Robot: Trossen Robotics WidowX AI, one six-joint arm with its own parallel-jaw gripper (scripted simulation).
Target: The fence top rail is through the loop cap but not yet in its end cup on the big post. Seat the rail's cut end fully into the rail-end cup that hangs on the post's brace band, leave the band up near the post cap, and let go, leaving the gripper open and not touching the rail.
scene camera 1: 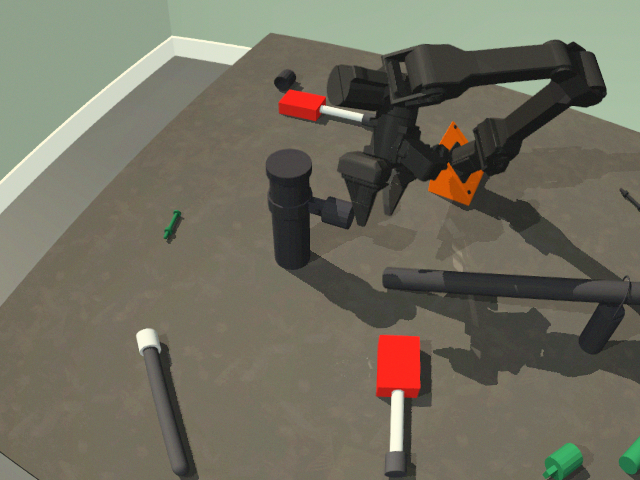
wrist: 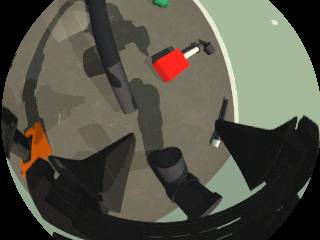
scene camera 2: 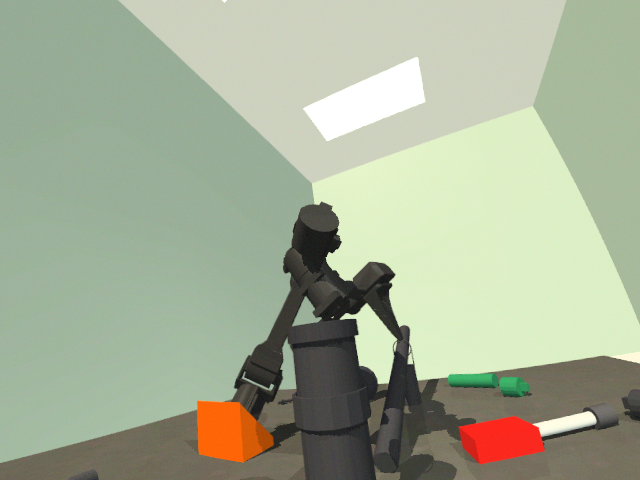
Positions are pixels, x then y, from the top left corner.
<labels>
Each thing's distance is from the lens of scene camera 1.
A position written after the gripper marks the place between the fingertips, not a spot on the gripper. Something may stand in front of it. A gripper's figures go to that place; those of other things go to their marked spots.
gripper (scene camera 1: 375, 220): 0.84 m
red-headed tool (scene camera 1: 398, 357): 0.84 m
red-headed tool (scene camera 1: 309, 106): 1.29 m
</labels>
